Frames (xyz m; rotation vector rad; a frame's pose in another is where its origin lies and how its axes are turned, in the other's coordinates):
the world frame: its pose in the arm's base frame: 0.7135 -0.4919 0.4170 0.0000 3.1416 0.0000
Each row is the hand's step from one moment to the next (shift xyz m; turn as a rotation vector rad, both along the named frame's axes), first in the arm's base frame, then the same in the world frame.
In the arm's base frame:
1: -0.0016 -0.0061 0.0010 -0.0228 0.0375 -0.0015
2: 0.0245 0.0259 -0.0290 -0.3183 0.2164 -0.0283
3: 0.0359 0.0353 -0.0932 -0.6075 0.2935 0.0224
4: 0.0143 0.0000 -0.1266 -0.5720 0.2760 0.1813
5: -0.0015 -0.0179 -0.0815 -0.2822 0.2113 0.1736
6: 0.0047 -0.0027 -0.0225 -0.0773 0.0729 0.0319
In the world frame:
1: 0.0016 -0.0061 -0.0010 0.0228 0.0375 0.0015
2: -0.0245 0.0259 0.0290 0.3183 0.2164 0.0283
3: -0.0359 0.0353 0.0932 0.6075 0.2935 -0.0224
4: -0.0143 0.0000 0.1266 0.5720 0.2760 -0.1813
5: 0.0015 -0.0179 0.0815 0.2822 0.2113 -0.1736
6: -0.0047 -0.0027 0.0225 0.0773 0.0729 -0.0319

